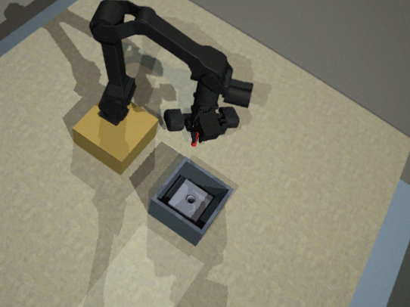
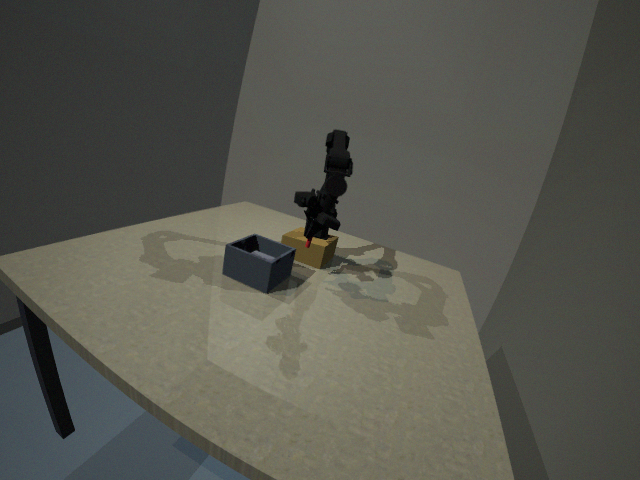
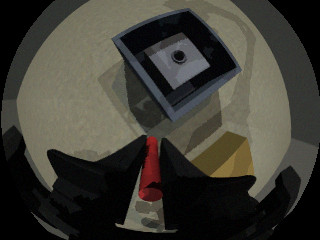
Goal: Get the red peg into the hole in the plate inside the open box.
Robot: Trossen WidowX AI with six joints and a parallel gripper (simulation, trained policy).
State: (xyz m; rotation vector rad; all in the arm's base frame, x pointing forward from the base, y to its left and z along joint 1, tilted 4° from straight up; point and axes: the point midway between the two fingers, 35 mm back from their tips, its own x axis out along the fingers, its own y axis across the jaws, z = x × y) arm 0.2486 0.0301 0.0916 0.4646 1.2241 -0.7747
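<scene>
My gripper tip is now 7 cm short of the grey plate, 11 cm to the left of it and 10 cm above it. Also, from my gripper tip: dark blue box (7 cm ahead, 11 cm to the right, 12 cm below); red peg (1 cm behind, 1 cm to the left, 1 cm above).
</scene>
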